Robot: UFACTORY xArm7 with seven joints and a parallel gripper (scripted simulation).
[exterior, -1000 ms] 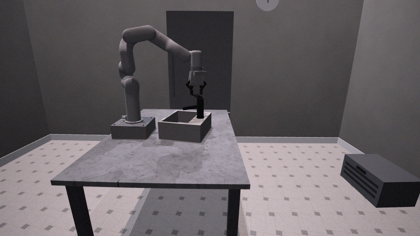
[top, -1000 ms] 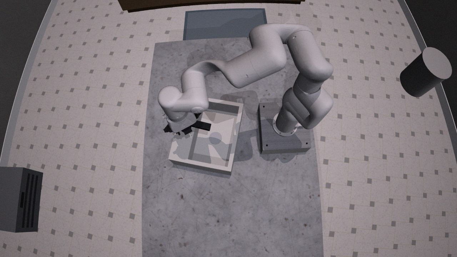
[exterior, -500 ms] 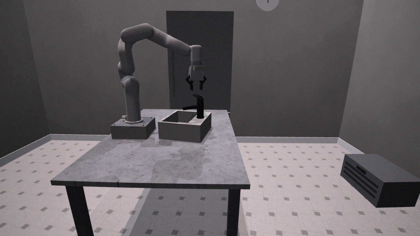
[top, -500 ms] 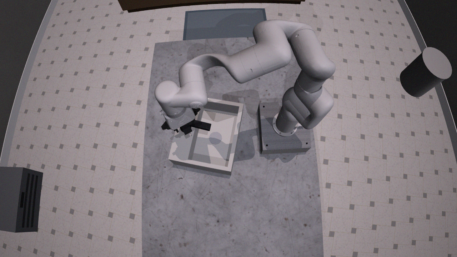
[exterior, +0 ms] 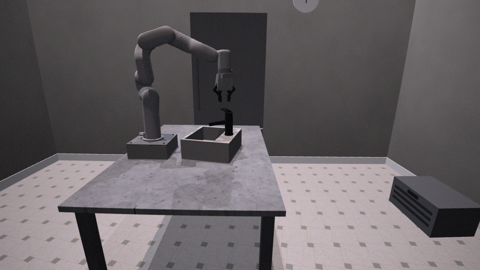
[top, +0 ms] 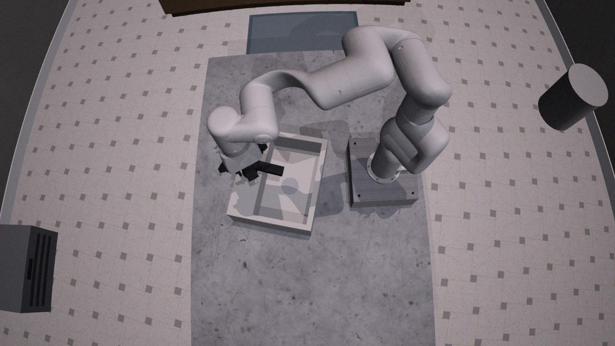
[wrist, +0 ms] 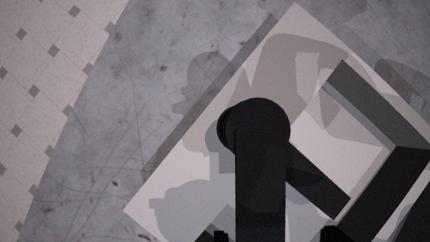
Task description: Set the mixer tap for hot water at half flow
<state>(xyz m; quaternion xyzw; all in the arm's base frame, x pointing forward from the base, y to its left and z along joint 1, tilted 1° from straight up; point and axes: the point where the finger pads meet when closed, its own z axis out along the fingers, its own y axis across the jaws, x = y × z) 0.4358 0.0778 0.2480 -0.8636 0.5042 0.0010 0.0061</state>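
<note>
The lever lies 7 cm below my hand, 2 cm to the right of it and 1 cm ahead of it. From my hand the other things lie so: black mixer tap: 11 cm below, 4 cm to the right, 1 cm ahead; then grey sink block: 30 cm below, 8 cm behind, 4 cm to the right.
</note>
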